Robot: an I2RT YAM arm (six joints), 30 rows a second.
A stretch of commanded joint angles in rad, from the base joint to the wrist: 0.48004, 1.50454, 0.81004, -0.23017, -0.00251, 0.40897; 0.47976, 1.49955, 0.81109, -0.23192, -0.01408, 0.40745; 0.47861, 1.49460, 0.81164, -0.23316, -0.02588, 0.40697; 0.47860, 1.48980, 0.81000, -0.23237, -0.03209, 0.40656; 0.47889, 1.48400, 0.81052, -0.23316, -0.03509, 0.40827; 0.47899, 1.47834, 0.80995, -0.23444, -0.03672, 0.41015; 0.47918, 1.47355, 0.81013, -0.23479, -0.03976, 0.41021; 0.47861, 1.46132, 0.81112, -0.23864, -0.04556, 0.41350; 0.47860, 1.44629, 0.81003, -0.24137, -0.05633, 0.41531; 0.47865, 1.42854, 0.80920, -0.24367, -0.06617, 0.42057
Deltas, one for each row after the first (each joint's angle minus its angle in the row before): -0.00028, -0.00499, 0.00105, -0.00175, -0.01157, -0.00152; -0.00115, -0.00495, 0.00055, -0.00124, -0.01180, -0.00048; -0.00001, -0.00480, -0.00164, 0.00079, -0.00621, -0.00041; 0.00029, -0.00580, 0.00052, -0.00079, -0.00300, 0.00171; 0.00010, -0.00566, -0.00057, -0.00128, -0.00163, 0.00188; 0.00019, -0.00479, 0.00018, -0.00035, -0.00304, 0.00006; -0.00057, -0.01223, 0.00099, -0.00385, -0.00580, 0.00329; -0.00001, -0.01503, -0.00109, -0.00273, -0.01077, 0.00181; 0.00005, -0.01775, -0.00083, -0.00230, -0.00984, 0.00526
